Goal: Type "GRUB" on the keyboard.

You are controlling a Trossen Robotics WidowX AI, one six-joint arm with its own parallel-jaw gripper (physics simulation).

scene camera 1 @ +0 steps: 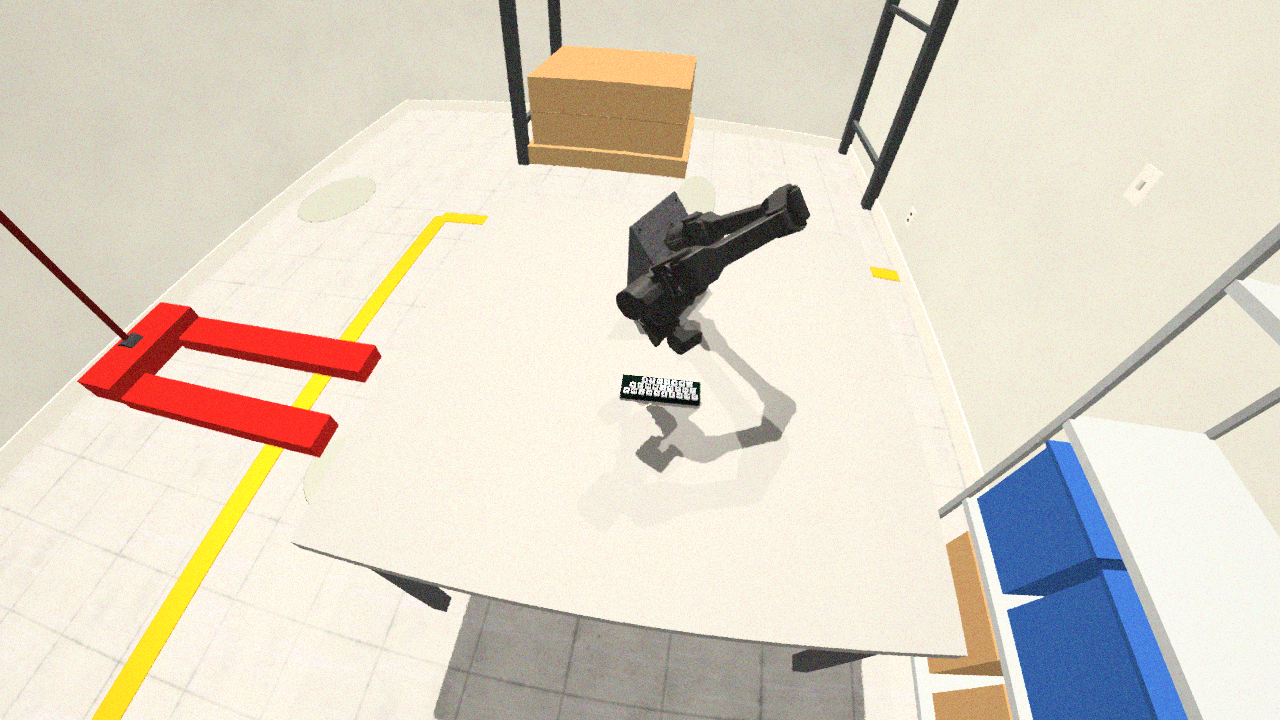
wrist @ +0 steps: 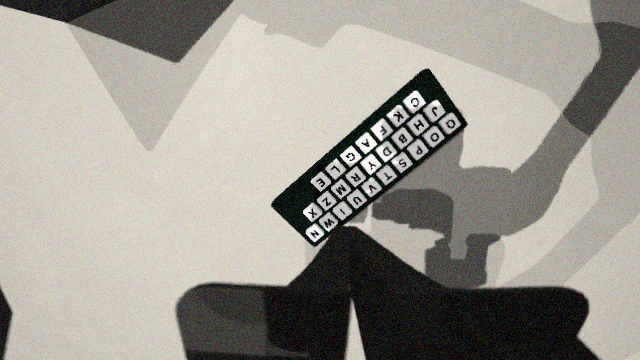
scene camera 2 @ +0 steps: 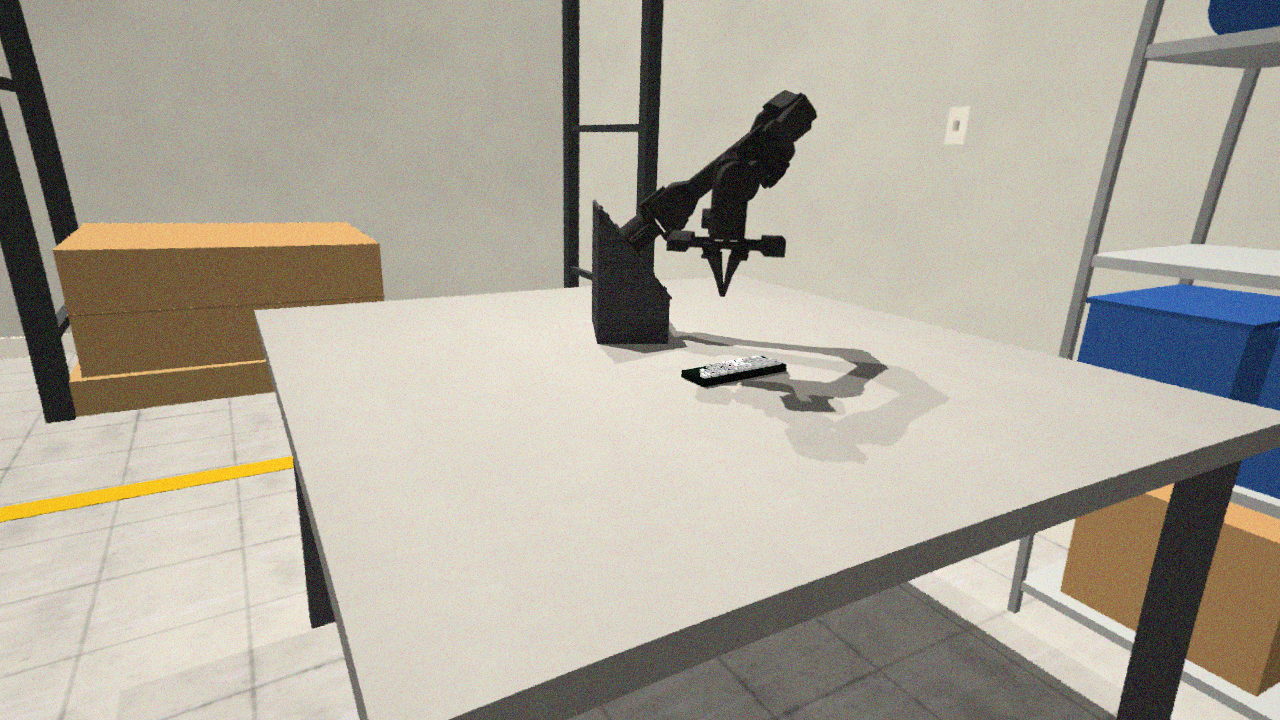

Labels:
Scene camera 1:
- my gripper: 656, 345
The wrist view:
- my gripper: 345, 235
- black keyboard: 316, 203
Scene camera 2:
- my gripper: 722, 296
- black keyboard: 712, 374

